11 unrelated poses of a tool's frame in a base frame.
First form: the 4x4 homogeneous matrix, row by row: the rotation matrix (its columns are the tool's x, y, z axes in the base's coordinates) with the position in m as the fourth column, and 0 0 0 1 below. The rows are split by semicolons.
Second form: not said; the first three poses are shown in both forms.
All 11 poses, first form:
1: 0.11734 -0.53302 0.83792 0.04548; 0.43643 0.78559 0.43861 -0.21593; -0.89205 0.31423 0.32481 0.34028; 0 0 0 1
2: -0.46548 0.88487 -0.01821 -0.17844; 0.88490 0.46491 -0.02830 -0.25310; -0.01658 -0.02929 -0.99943 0.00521; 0 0 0 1
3: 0.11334 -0.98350 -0.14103 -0.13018; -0.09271 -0.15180 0.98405 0.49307; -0.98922 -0.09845 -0.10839 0.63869; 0 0 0 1
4: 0.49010 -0.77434 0.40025 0.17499; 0.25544 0.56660 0.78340 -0.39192; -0.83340 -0.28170 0.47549 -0.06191; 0 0 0 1
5: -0.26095 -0.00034 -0.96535 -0.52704; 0.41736 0.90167 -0.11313 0.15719; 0.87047 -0.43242 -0.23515 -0.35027; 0 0 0 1
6: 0.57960 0.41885 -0.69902 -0.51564; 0.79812 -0.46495 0.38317 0.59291; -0.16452 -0.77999 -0.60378 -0.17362; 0 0 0 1
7: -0.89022 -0.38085 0.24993 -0.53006; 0.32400 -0.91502 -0.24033 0.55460; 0.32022 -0.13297 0.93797 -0.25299; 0 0 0 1
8: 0.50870 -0.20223 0.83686 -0.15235; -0.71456 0.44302 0.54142 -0.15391; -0.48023 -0.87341 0.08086 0.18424; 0 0 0 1
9: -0.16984 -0.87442 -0.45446 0.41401; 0.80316 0.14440 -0.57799 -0.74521; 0.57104 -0.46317 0.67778 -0.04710; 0 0 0 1
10: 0.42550 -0.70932 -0.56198 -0.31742; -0.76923 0.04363 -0.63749 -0.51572; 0.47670 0.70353 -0.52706 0.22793; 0 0 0 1
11: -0.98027 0.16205 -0.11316 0.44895; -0.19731 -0.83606 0.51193 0.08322; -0.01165 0.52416 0.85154 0.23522; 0 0 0 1
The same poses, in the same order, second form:
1:
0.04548 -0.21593 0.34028
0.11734 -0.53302 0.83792
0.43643 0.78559 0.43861
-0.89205 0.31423 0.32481

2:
-0.17844 -0.25310 0.00521
-0.46548 0.88487 -0.01821
0.88490 0.46491 -0.02830
-0.01658 -0.02929 -0.99943

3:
-0.13018 0.49307 0.63869
0.11334 -0.98350 -0.14103
-0.09271 -0.15180 0.98405
-0.98922 -0.09845 -0.10839

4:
0.17499 -0.39192 -0.06191
0.49010 -0.77434 0.40025
0.25544 0.56660 0.78340
-0.83340 -0.28170 0.47549

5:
-0.52704 0.15719 -0.35027
-0.26095 -0.00034 -0.96535
0.41736 0.90167 -0.11313
0.87047 -0.43242 -0.23515

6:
-0.51564 0.59291 -0.17362
0.57960 0.41885 -0.69902
0.79812 -0.46495 0.38317
-0.16452 -0.77999 -0.60378

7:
-0.53006 0.55460 -0.25299
-0.89022 -0.38085 0.24993
0.32400 -0.91502 -0.24033
0.32022 -0.13297 0.93797

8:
-0.15235 -0.15391 0.18424
0.50870 -0.20223 0.83686
-0.71456 0.44302 0.54142
-0.48023 -0.87341 0.08086

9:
0.41401 -0.74521 -0.04710
-0.16984 -0.87442 -0.45446
0.80316 0.14440 -0.57799
0.57104 -0.46317 0.67778

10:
-0.31742 -0.51572 0.22793
0.42550 -0.70932 -0.56198
-0.76923 0.04363 -0.63749
0.47670 0.70353 -0.52706

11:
0.44895 0.08322 0.23522
-0.98027 0.16205 -0.11316
-0.19731 -0.83606 0.51193
-0.01165 0.52416 0.85154

